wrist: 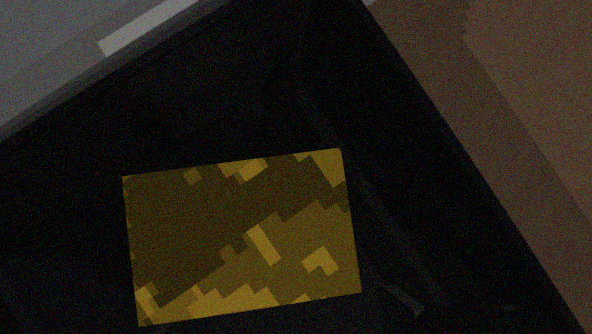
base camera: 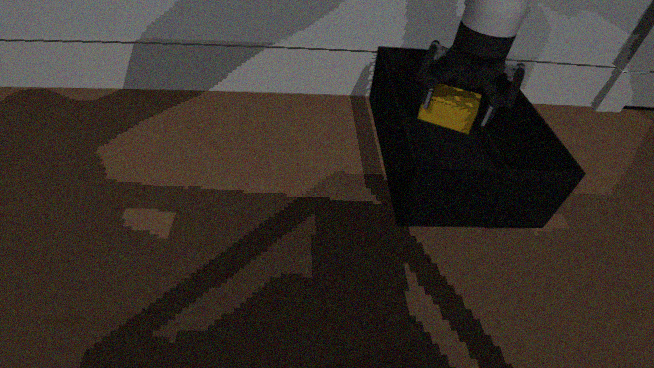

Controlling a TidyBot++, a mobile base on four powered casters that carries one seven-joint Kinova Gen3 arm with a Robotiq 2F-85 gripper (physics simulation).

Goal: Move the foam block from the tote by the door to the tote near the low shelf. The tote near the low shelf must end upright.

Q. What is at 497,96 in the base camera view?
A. My gripper.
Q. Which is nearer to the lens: the yellow foam block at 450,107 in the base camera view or the dark tote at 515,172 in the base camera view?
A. The dark tote.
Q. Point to a yellow foam block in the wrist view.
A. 209,240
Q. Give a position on a wall base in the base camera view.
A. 40,61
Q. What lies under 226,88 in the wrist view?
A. A dark tote.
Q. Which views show the dark tote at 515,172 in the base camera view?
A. The wrist view and the base camera view: all of them.
